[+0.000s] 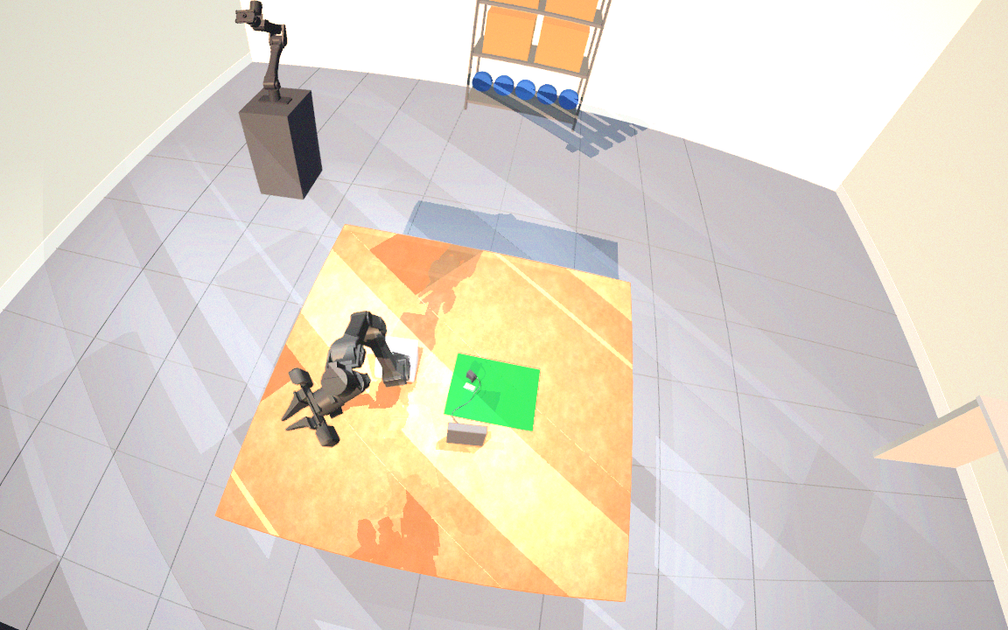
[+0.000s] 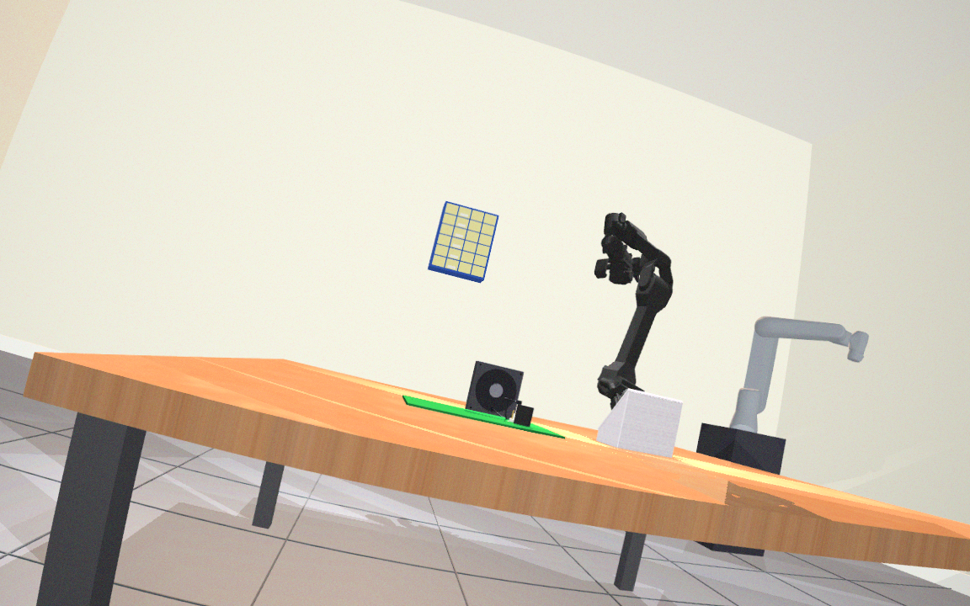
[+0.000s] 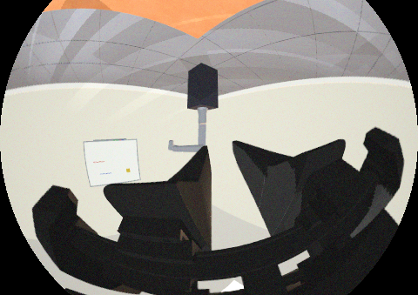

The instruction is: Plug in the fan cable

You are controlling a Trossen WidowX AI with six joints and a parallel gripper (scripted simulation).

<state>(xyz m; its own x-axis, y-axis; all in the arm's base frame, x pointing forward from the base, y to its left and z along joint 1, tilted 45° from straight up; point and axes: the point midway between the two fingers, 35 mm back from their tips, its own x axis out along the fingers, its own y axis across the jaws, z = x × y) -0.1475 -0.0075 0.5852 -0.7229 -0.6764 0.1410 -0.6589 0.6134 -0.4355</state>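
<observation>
The dark plug lies 46 cm to the left of my gripper tip, 45 cm below it and 39 cm ahead of it. Also, from my gripper tip: white four-pin header 47 cm below, 43 cm to the left, 40 cm ahead; then black fan 41 cm below, 41 cm ahead, 24 cm to the left; then green board 49 cm below, 48 cm ahead, 43 cm to the left.
</observation>
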